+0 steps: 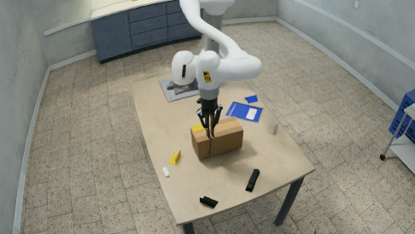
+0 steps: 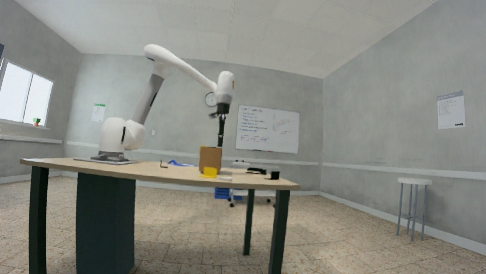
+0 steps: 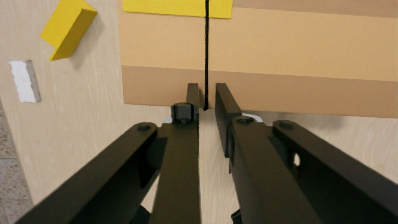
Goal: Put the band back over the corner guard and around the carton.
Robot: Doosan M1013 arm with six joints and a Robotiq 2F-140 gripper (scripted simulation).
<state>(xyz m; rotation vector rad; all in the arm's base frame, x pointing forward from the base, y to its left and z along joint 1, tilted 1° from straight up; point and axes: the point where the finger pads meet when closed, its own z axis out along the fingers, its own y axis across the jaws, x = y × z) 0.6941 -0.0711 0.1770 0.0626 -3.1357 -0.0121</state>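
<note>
Now: hand 110 mm above the brown carton, 60 mm to the right of it and 40 mm past it. The rest, counted from my hand: white block (260 mm to the right, 180 mm below, 30 mm ahead); blue folder (340 mm to the left, 260 mm behind, 190 mm below).
</note>
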